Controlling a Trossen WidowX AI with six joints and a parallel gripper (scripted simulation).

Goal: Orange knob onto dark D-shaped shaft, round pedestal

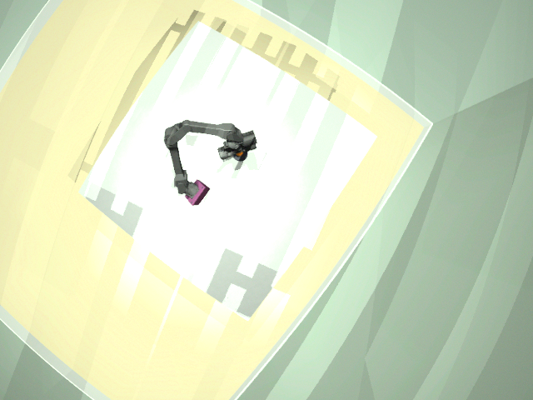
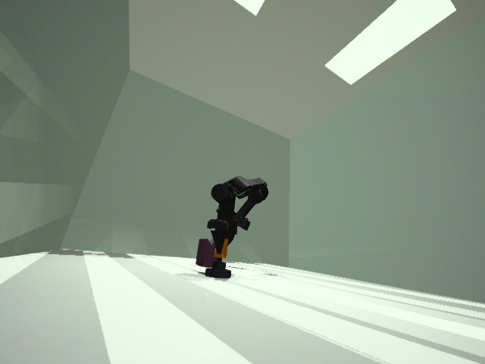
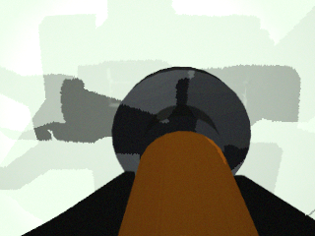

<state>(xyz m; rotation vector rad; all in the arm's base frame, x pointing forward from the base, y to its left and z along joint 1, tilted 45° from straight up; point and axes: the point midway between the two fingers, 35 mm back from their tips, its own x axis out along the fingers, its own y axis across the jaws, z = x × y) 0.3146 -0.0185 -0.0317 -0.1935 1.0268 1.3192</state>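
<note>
Right now my gripper tip is 4 cm above the round pedestal. The rest, counted from my gripper tip: orange knob: 2 cm above.
</note>
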